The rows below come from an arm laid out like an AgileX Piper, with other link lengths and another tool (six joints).
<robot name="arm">
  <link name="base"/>
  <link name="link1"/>
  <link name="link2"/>
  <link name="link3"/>
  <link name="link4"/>
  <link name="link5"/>
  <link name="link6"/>
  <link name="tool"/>
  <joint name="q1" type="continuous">
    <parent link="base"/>
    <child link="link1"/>
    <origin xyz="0 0 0.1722" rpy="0 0 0"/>
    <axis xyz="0 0 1"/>
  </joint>
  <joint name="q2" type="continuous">
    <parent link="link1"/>
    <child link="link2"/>
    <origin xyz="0 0 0" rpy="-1.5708 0 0"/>
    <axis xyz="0 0 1"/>
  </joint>
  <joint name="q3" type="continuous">
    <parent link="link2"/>
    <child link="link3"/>
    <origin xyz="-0.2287 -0.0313 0" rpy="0 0 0"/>
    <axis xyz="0 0 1"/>
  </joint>
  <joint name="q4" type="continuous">
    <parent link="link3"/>
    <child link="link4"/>
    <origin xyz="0.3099 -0.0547 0" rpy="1.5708 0 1.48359"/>
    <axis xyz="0 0 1"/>
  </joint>
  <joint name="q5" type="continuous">
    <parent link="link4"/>
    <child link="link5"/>
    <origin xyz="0 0 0" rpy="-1.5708 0 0"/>
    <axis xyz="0 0 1"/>
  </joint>
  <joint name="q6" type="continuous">
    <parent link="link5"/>
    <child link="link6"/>
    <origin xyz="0 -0.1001 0" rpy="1.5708 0 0"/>
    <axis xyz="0 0 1"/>
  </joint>
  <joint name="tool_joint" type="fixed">
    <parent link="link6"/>
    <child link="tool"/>
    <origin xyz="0.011 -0.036 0.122" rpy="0.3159 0 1.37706"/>
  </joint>
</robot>
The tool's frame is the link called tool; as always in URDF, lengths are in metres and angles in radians. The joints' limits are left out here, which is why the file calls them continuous.
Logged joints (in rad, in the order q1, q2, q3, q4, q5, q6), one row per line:
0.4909, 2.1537, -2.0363, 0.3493, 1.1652, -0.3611
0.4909, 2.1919, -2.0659, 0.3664, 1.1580, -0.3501
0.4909, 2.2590, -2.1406, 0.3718, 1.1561, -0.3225
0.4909, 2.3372, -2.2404, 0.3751, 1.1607, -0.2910
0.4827, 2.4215, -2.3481, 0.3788, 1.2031, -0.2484
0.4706, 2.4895, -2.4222, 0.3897, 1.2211, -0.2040
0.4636, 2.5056, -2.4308, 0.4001, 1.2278, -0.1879
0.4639, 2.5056, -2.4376, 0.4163, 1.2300, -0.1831
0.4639, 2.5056, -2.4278, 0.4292, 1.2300, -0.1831
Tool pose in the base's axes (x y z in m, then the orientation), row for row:
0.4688, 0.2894, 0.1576, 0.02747, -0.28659, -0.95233, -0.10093
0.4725, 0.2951, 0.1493, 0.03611, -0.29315, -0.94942, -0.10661
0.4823, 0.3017, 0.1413, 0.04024, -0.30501, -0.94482, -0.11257
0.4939, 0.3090, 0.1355, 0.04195, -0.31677, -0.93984, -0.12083
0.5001, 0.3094, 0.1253, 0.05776, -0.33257, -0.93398, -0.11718
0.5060, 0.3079, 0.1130, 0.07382, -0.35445, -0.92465, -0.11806
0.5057, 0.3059, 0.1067, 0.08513, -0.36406, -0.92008, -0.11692
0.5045, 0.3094, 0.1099, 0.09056, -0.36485, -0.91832, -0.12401
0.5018, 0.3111, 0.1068, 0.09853, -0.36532, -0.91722, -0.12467
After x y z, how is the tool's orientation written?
As a quaternion, w x y z.
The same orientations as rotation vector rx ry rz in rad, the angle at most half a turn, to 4 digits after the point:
-0.8849, -2.9406, -0.3117
-0.9004, -2.9160, -0.3274
-0.9344, -2.8945, -0.3449
-0.9694, -2.8762, -0.3698
-1.0080, -2.8310, -0.3552
-1.0641, -2.7758, -0.3544
-1.0856, -2.7436, -0.3486
-1.0845, -2.7296, -0.3686
-1.0808, -2.7137, -0.3688

